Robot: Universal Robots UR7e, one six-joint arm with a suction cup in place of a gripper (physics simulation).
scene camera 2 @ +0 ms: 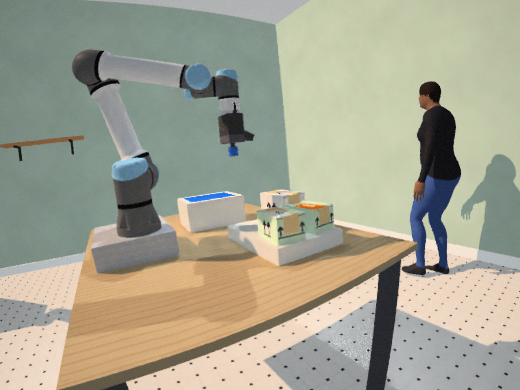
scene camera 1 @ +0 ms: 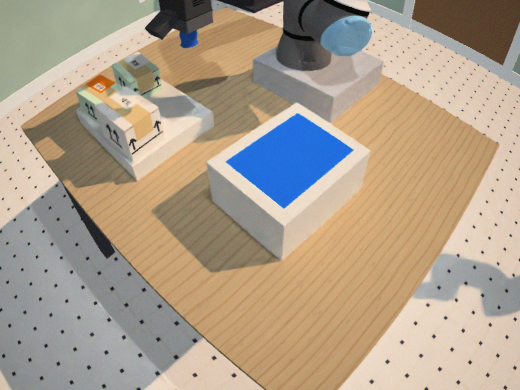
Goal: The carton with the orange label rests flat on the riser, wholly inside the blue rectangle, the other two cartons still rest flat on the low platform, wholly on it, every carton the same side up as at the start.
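Frame: origin at the arm's base, x left, y back, z up, level; metres.
Seen in the pictures: hand at its tool point: (scene camera 2: 233, 155) (scene camera 1: 189, 43); arm's base at its link origin: (scene camera 2: 139, 230) (scene camera 1: 303, 56).
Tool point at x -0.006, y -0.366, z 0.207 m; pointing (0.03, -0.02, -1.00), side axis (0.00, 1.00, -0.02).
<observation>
Pixels of each thing's top centre, then the offset from my tool point to it. Level surfaces: height alone.
- carton with the orange label, top centre: (scene camera 1: 99, 89) (scene camera 2: 309, 204) dy -0.114, dx -0.265, dz -0.168 m
- low platform at its top centre: (scene camera 1: 137, 109) (scene camera 2: 280, 227) dy -0.054, dx -0.190, dz -0.242 m
- white carton at its top centre: (scene camera 1: 124, 106) (scene camera 2: 281, 192) dy -0.121, dx -0.111, dz -0.143 m
- green carton with a grey label, top centre: (scene camera 1: 134, 65) (scene camera 2: 279, 211) dy +0.003, dx -0.273, dz -0.166 m
- riser at its top centre: (scene camera 1: 291, 155) (scene camera 2: 208, 196) dy +0.025, dx +0.244, dz -0.170 m
- blue rectangle at its top centre: (scene camera 1: 291, 155) (scene camera 2: 208, 196) dy +0.025, dx +0.244, dz -0.170 m
- wooden table at its surface level: dz -0.290 m
The carton with the orange label (scene camera 1: 100, 85) (scene camera 2: 320, 217) is pale green and rests on the low platform (scene camera 1: 176, 131) (scene camera 2: 311, 247), arrows up. A white carton (scene camera 1: 131, 120) (scene camera 2: 270, 200) stands close beside it, partly hiding it in scene camera 1. A green carton with a grey label (scene camera 1: 136, 73) (scene camera 2: 281, 226) stands on its other side. Both are upright on the platform. The riser (scene camera 1: 320, 202) (scene camera 2: 212, 216) bears the blue rectangle (scene camera 1: 290, 160) (scene camera 2: 211, 196), with no carton on it. My suction cup (scene camera 1: 189, 44) (scene camera 2: 233, 152) is blue, holds nothing and hangs above the level of the cartons, apart from them.
The robot's base stands on a grey block (scene camera 1: 320, 90) (scene camera 2: 135, 252) at the table's edge, near the riser and platform. The wooden table (scene camera 1: 320, 310) (scene camera 2: 150, 320) carries everything. A person (scene camera 2: 437, 150) stands on the floor beyond the table. A wall shelf (scene camera 2: 45, 142) shows at the left.
</observation>
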